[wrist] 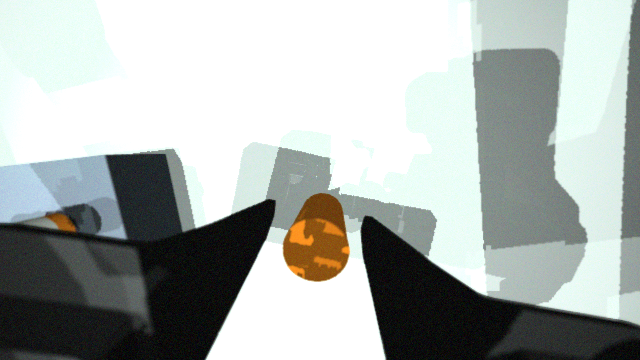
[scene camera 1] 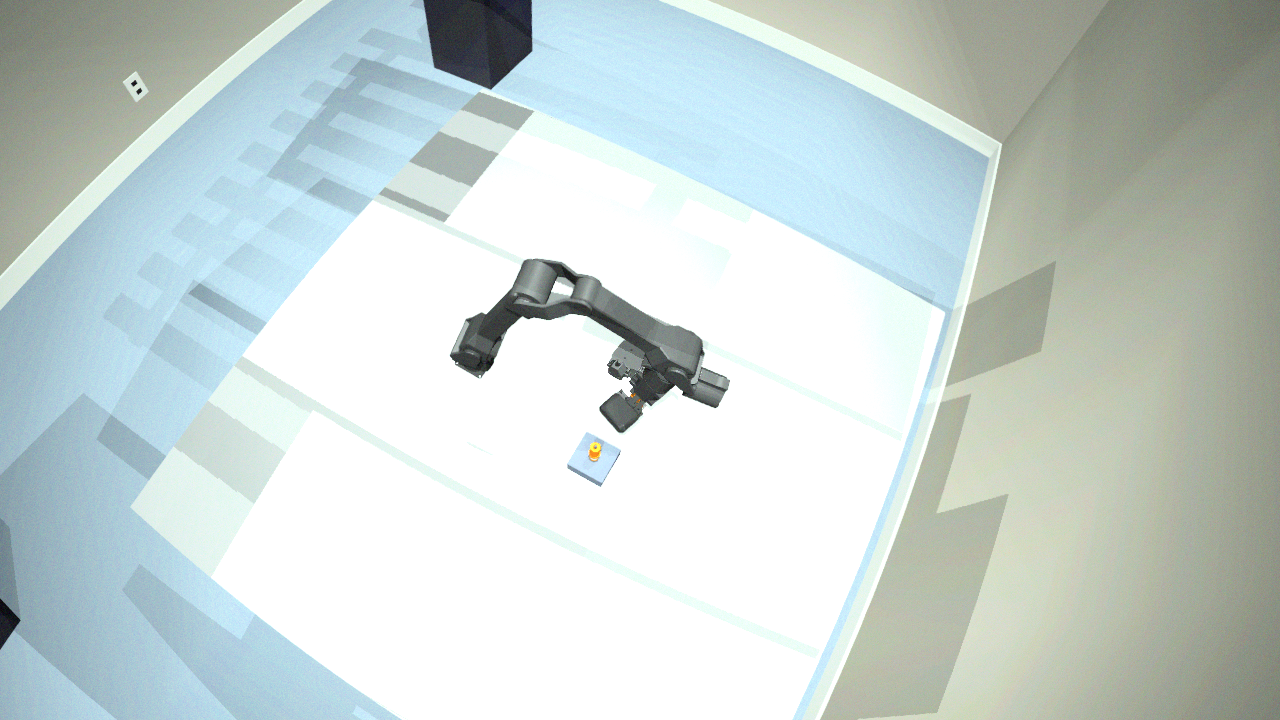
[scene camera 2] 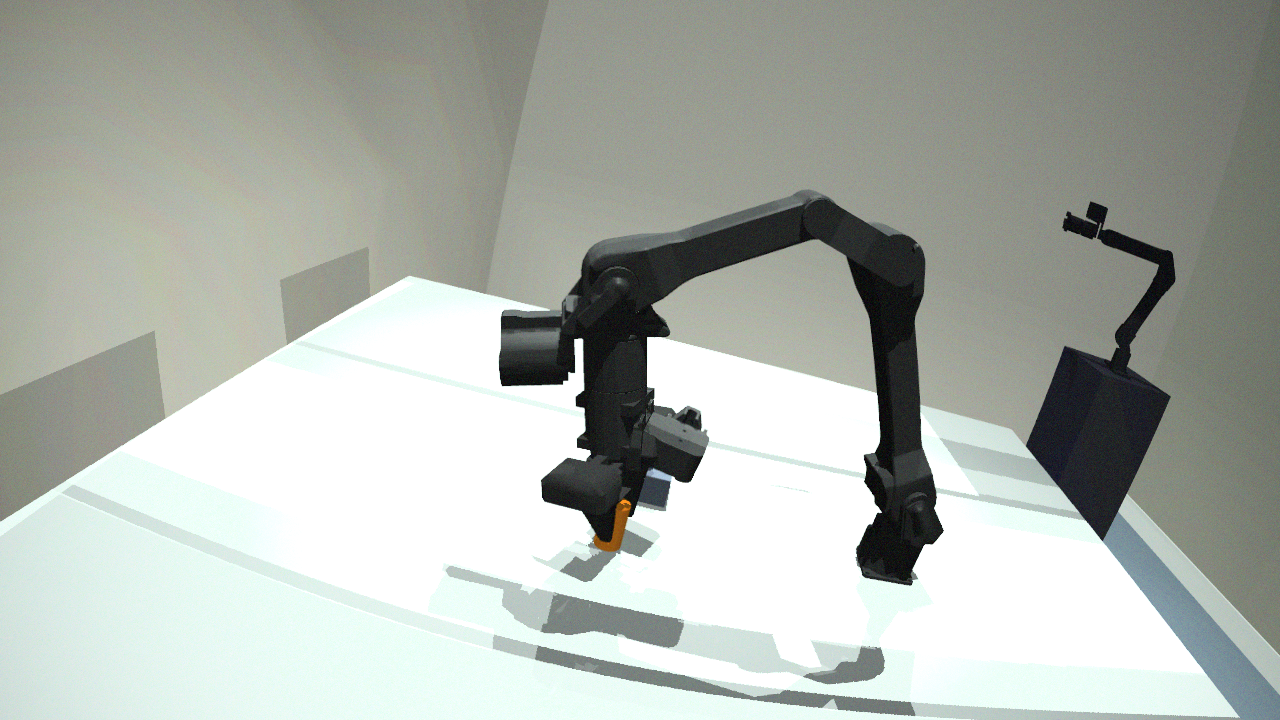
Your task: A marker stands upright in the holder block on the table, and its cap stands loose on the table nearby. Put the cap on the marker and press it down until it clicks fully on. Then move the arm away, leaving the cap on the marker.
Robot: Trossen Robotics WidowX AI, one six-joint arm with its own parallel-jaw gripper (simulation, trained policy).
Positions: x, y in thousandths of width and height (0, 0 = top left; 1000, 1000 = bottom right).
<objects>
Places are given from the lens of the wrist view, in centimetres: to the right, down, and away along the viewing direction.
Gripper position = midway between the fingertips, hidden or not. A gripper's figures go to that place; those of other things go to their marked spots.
my gripper (wrist: 499, 599): 0, 2, 11
orange cap (wrist: 495, 690): 0, 3, 8
</objects>
